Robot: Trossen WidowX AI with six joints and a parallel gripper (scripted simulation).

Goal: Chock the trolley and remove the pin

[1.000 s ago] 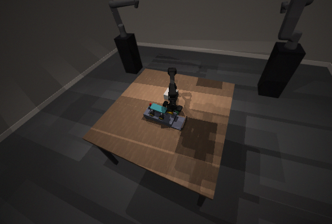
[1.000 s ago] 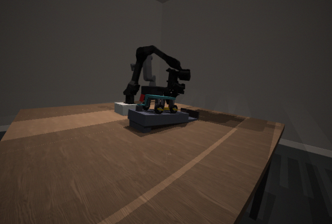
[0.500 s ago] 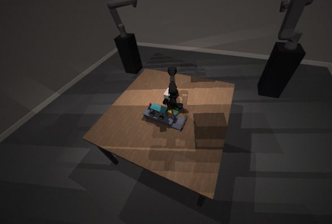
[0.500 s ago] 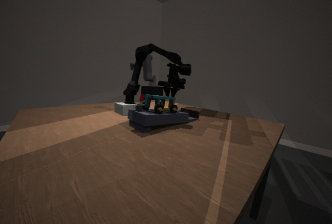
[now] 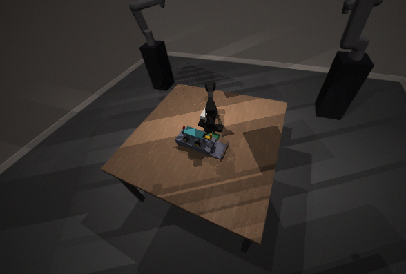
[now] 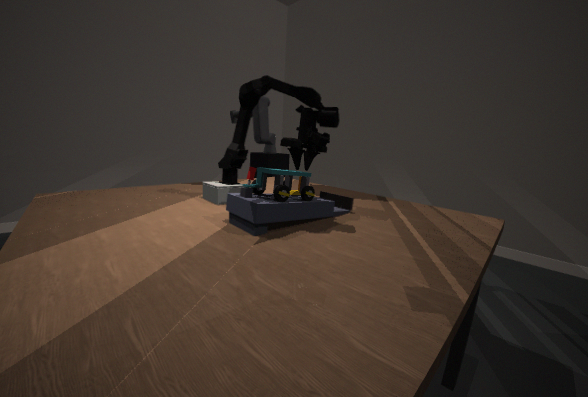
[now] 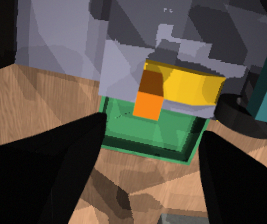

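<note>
Now: gripper tip 24 cm to the left of the red-headed stop pin, 2 cm short of it and 2 cm above it. The rest, counted from my gripper tip: teal trolley 13 cm to the right, 4 cm below, 4 cm ahead; yellow chock 6 cm below, 2 cm to the right; grey ramp 12 cm to the right, 10 cm below, 4 cm ahead.
</note>
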